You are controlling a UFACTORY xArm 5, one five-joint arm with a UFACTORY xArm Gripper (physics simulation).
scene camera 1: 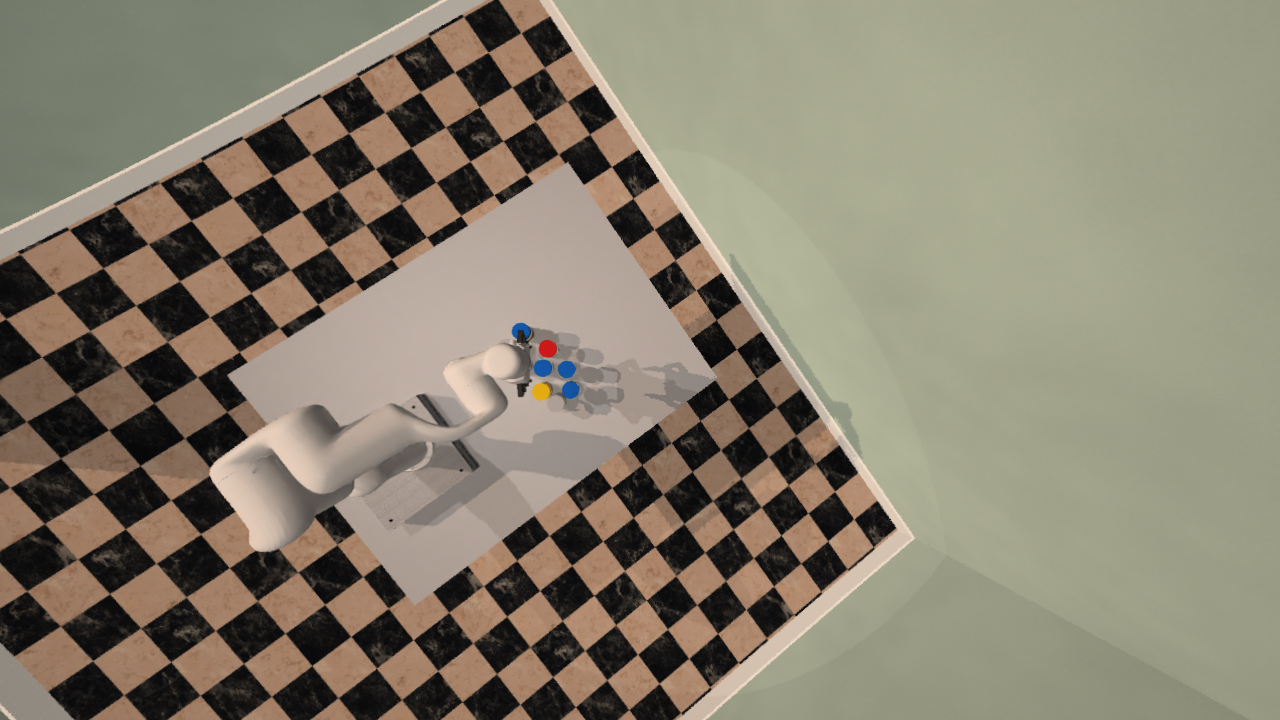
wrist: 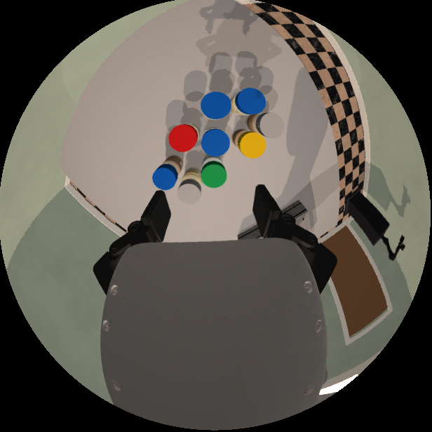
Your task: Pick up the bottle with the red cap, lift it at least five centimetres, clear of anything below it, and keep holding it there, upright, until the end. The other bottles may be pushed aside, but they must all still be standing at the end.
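Pixels of known places: arm's base, link origin: (scene camera 1: 412, 449).
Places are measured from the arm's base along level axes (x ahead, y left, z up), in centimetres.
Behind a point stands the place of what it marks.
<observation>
The bottle with the red cap (scene camera 1: 547, 348) {z 3.7, x 51.1, y 1.1 cm} (wrist: 183, 138) stands upright at the left of a close group of bottles. A blue-capped bottle (scene camera 1: 542, 368) {z 3.8, x 46.2, y -3.1 cm} (wrist: 215, 143) stands right of it in the wrist view, another (scene camera 1: 519, 325) {z 3.8, x 48.4, y 11.8 cm} (wrist: 165, 177) to its lower left. A green-capped bottle (wrist: 214, 174) and a grey-capped one (wrist: 190, 192) stand nearer the fingers; the arm hides the green one in the scene view. My gripper (scene camera 1: 521, 363) {z 18.8, x 44.9, y -0.3 cm} (wrist: 210, 199) is open and empty, above the table on the robot-base side of the red cap, which is not between the fingers.
Two more blue-capped bottles (scene camera 1: 566, 368) {z 3.7, x 52.1, y -7.4 cm} (wrist: 216, 105) (scene camera 1: 570, 389) {z 3.7, x 49.2, y -13.5 cm} (wrist: 250, 101), a yellow-capped one (scene camera 1: 540, 391) {z 3.7, x 41.5, y -8.5 cm} (wrist: 252, 145) and a second grey-capped one (scene camera 1: 556, 402) {z 3.7, x 43.4, y -14.2 cm} (wrist: 271, 125) stand upright behind and to the right. The robot's base plate (scene camera 1: 402, 501) {z 0.4, x -11.1, y -11.1 cm} lies on the grey table (scene camera 1: 340, 344) {z -6.8, x -0.2, y 40.1 cm}.
</observation>
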